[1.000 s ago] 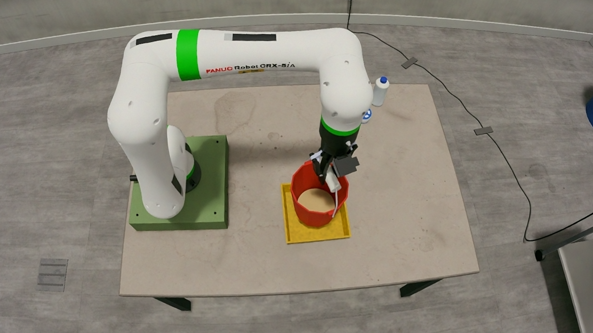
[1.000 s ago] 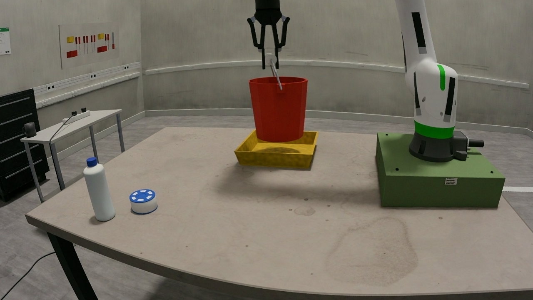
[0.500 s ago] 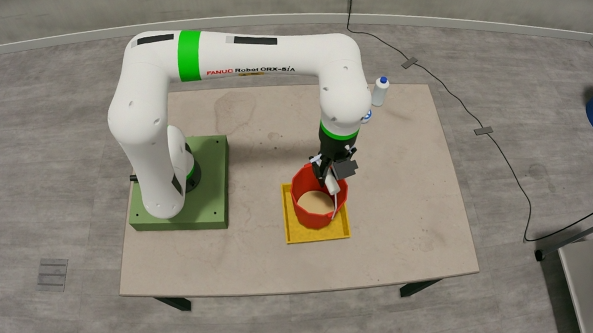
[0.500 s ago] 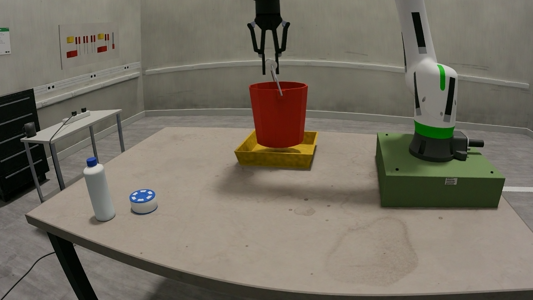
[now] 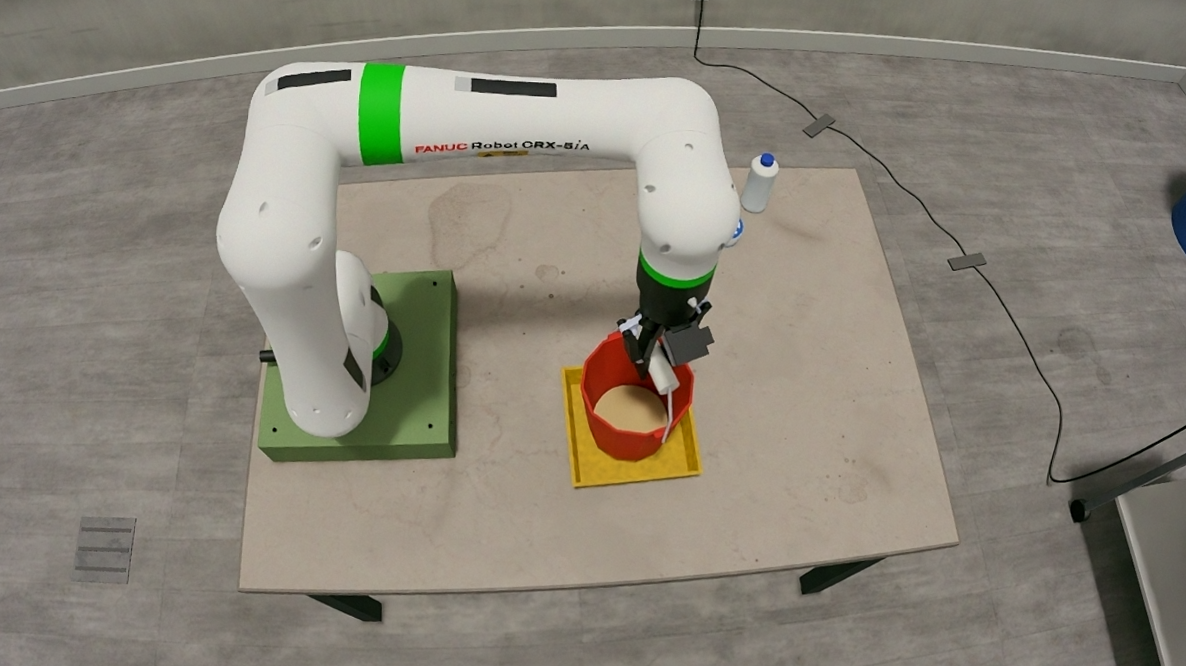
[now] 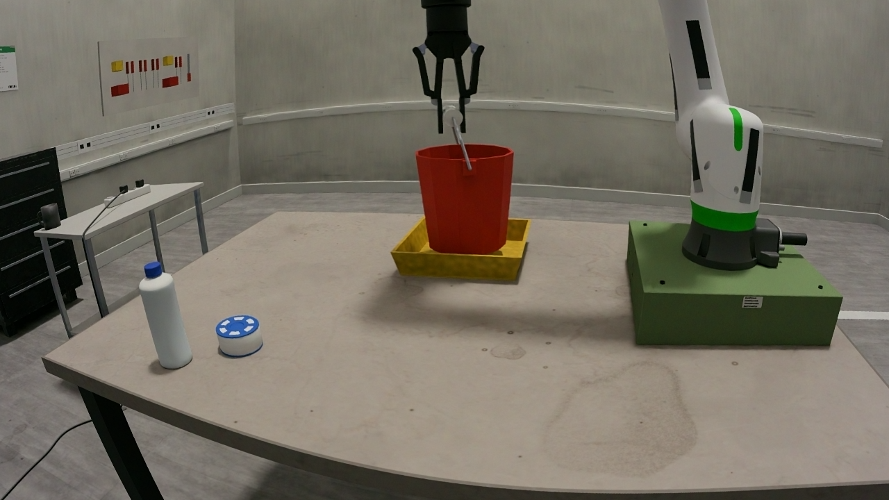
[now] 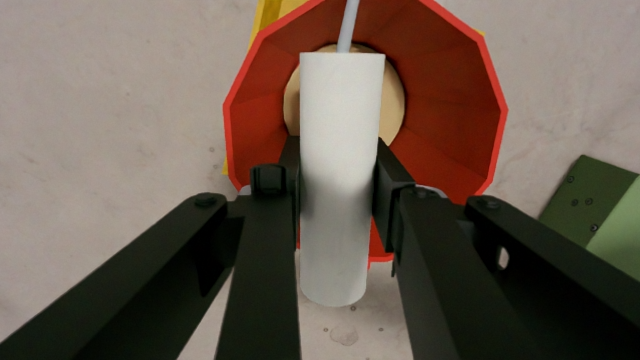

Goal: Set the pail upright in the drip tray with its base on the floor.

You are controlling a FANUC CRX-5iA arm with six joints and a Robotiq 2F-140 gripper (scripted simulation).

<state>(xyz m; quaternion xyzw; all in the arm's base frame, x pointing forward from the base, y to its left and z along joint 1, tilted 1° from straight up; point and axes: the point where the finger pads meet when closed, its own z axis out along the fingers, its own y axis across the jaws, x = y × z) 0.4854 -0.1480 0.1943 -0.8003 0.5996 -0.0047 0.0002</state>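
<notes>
My hand is 10 cm above the red pail and 1 cm past it. The rest, counted from my hand: yellow drip tray 26 cm below, 2 cm behind, 1 cm to the right; blue-and-white round puck 41 cm to the left, 25 cm below, 23 cm ahead; pail handle 3 cm below, 1 cm behind.
</notes>
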